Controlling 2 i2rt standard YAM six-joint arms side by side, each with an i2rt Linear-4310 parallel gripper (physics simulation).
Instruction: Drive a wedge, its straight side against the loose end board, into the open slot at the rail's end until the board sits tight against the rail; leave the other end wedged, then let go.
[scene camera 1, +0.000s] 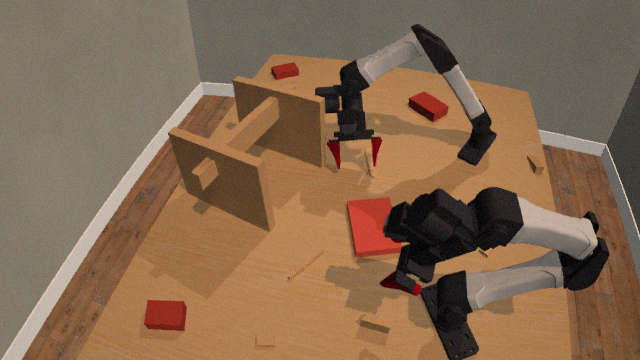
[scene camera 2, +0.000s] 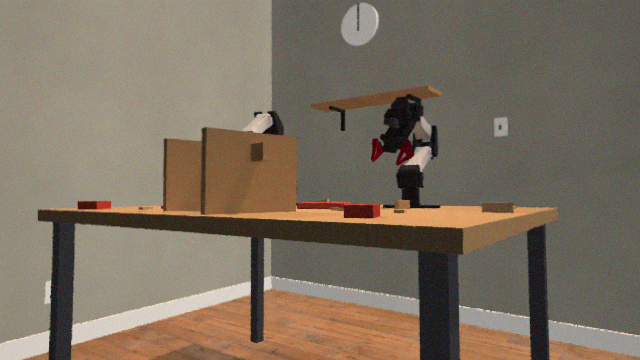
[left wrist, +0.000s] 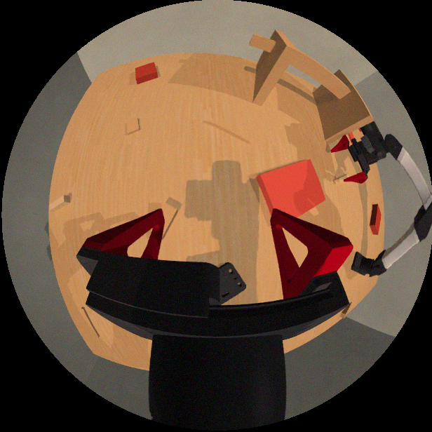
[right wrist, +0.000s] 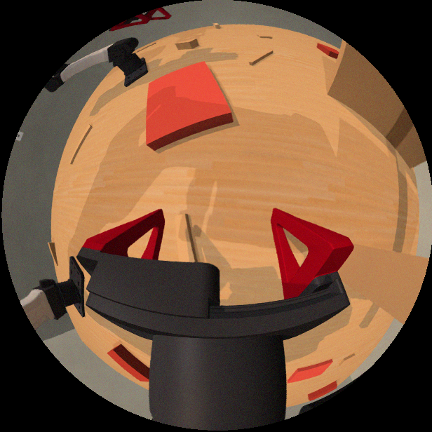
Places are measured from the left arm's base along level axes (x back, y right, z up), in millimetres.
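Pixels of known places: left gripper, fingertip midpoint: (scene camera 1: 388, 262) (scene camera 2: 384, 162); right gripper, fingertip midpoint: (scene camera 1: 356, 167); left arm's base, link origin: (scene camera 1: 448, 321); right arm's base, link origin: (scene camera 1: 477, 145).
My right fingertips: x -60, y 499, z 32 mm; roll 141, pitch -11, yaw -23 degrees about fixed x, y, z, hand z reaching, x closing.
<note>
For each thing: its top centre in the pictures, then the offset to it from my right fingertips. "spot": a spot on its surface instead.
- rail, top centre: (scene camera 1: 247, 120) dy +71, dx -269, dz +166 mm
- rail end, surface spot: (scene camera 1: 206, 173) (scene camera 2: 266, 148) spot: dy -73, dx -386, dz +143 mm
- wedge, top centre: (scene camera 1: 372, 161) dy +36, dx +60, dz -24 mm
- flat red pad, top centre: (scene camera 1: 373, 223) (scene camera 2: 324, 202) dy -191, dx -17, dz -11 mm
- thin stick, top centre: (scene camera 1: 305, 263) dy -256, dx -203, dz -23 mm
Two upright wooden end boards (scene camera 1: 227, 192) (scene camera 1: 300, 125) stand joined by a rail (scene camera 1: 255, 122) (left wrist: 320, 75). A rail end (scene camera 1: 206, 173) (scene camera 2: 256, 151) sticks out through the board at the lower left in scene camera 1. Which board is loose and the slots cannot be told. My right gripper (scene camera 1: 357, 167) (right wrist: 217, 214) is open and empty over the table, close beside the far board. A thin wooden piece, seemingly a wedge (scene camera 1: 369, 165) (right wrist: 191, 237), lies below and between its fingers. My left gripper (scene camera 2: 386, 161) (left wrist: 217, 214) is open and empty, raised above the table.
A flat red pad (scene camera 1: 367, 227) (left wrist: 290, 187) (right wrist: 185, 105) lies between the arms. Red blocks (scene camera 1: 165, 315) (scene camera 1: 428, 106) (scene camera 1: 285, 71) lie around. Loose wooden pieces (scene camera 1: 375, 324) (scene camera 1: 265, 341) (scene camera 1: 535, 164) and a thin stick (scene camera 1: 305, 266) (left wrist: 225, 131) (right wrist: 261, 57) lie on the table.
</note>
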